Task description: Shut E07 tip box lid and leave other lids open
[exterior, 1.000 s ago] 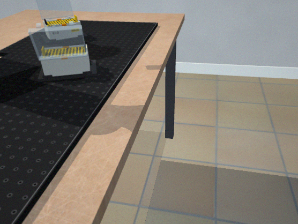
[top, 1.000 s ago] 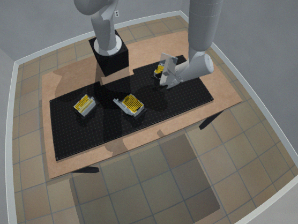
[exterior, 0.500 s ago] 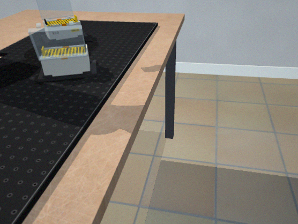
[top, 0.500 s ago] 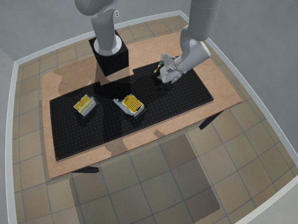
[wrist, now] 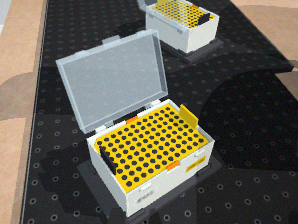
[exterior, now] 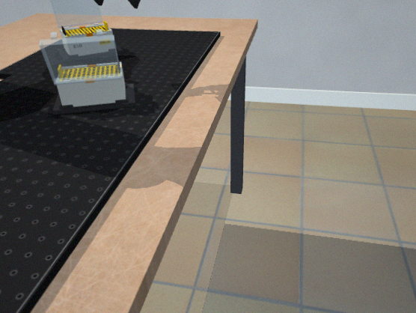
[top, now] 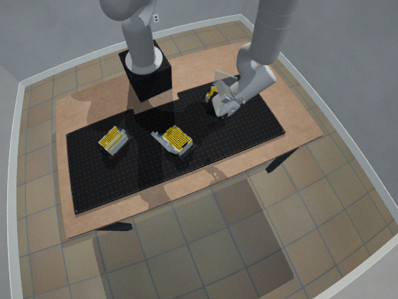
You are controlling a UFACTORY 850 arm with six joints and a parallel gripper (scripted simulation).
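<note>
My gripper is now 150 mm to the left of the black perforated plate, 110 mm above it and 20 mm short of it. The rest, counted from my hand: white tip box: 200 mm behind, 120 mm to the left, 100 mm below; clear lid: 240 mm behind, 160 mm to the left, 60 mm below.
</note>
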